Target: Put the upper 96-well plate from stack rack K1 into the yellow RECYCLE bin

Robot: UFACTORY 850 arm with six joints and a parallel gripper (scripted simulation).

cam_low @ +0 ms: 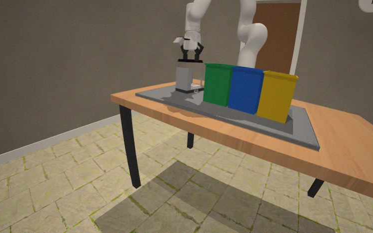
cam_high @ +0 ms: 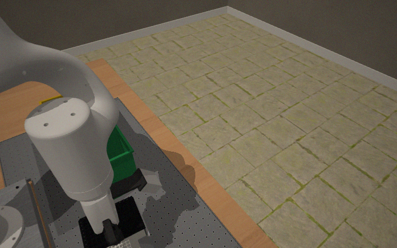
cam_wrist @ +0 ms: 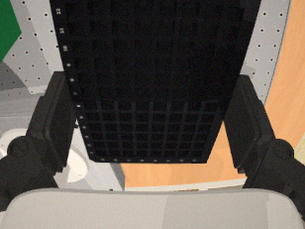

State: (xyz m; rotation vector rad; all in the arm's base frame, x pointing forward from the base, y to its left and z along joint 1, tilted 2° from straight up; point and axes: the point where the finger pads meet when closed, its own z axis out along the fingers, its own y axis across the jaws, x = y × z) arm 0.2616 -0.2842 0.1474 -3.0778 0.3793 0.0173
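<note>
Right now the yellow bin is 11 cm ahead of my hand, 49 cm to the left of it and 10 cm below it. The rest, counted from my hand: green bin (8 cm ahead, 23 cm to the left, 10 cm below); then white plate (17 cm below); then black 96-well plate (1 cm below).
</note>
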